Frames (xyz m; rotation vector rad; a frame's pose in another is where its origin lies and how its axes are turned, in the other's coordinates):
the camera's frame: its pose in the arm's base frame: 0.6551 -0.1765 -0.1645 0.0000 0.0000 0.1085
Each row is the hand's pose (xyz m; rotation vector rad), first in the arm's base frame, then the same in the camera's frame.
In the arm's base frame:
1: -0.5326 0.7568 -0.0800 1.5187 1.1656 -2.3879
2: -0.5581 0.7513 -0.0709 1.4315 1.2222 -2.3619
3: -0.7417 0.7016 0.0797 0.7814 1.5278 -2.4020
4: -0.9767 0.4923 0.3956 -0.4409 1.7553 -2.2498
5: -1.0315 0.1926 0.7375 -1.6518 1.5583 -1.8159
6: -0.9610 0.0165 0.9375 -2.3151 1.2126 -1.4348
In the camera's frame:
1: -1.0797 1.0564 0.0845 -1.6183 -1.1080 2.4495
2: -1.1056 1.0537 0.0936 1.5351 1.1729 -2.4309
3: -1.2935 1.0242 0.2442 0.8861 1.5227 -2.4779
4: -1.5498 0.8416 0.5601 -0.3536 1.8205 -2.3225
5: -1.6367 0.5496 0.9020 -1.5960 1.6783 -1.8682
6: -1.5857 0.3669 1.1020 -2.2814 1.3574 -1.4685

